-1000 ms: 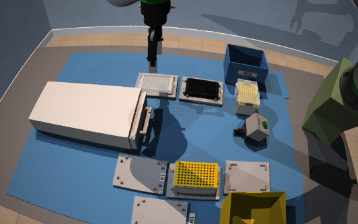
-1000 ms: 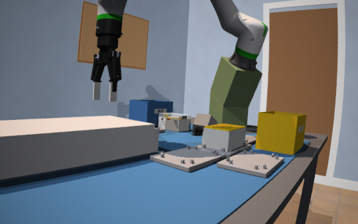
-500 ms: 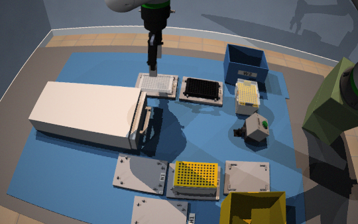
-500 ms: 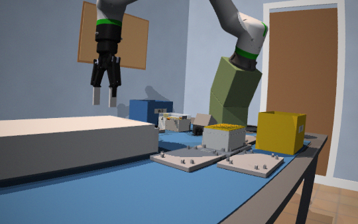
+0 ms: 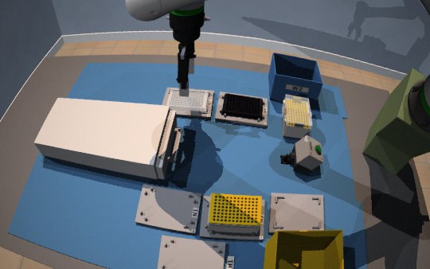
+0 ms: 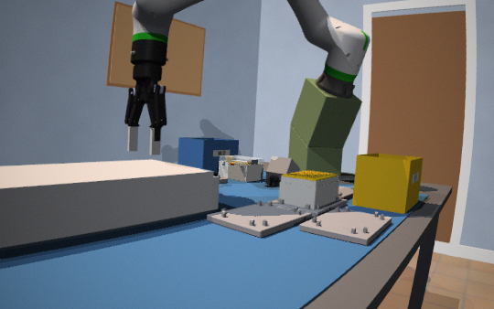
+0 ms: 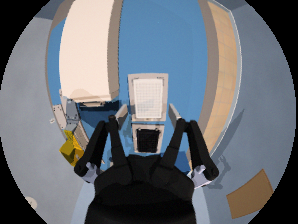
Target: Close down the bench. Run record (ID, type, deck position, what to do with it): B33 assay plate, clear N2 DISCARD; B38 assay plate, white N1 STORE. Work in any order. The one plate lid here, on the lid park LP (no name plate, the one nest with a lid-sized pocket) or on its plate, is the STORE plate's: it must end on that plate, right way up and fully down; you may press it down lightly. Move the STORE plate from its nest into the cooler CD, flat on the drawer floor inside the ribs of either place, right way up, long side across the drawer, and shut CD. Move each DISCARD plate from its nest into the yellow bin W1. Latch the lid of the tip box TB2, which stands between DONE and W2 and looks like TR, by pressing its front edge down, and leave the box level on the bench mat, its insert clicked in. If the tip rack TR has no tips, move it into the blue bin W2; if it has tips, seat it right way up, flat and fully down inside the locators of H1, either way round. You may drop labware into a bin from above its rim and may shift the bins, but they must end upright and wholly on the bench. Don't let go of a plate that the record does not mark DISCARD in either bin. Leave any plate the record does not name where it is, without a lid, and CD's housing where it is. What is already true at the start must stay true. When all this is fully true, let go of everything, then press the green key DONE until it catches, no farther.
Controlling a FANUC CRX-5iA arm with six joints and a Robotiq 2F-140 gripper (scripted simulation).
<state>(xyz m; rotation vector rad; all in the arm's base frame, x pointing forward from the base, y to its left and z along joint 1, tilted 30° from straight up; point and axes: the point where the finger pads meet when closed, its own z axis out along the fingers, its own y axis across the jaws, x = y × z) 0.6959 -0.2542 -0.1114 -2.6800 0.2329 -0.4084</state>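
My hand is 90 mm above the clear plate. From my hand the other things lie so: cooler CD: 220 mm ahead, 170 mm to the left, 80 mm below; then cooler drawer: 180 mm to the left, 170 mm ahead, 90 mm below; then black plate: 180 mm behind, 90 mm below, 20 mm to the left.
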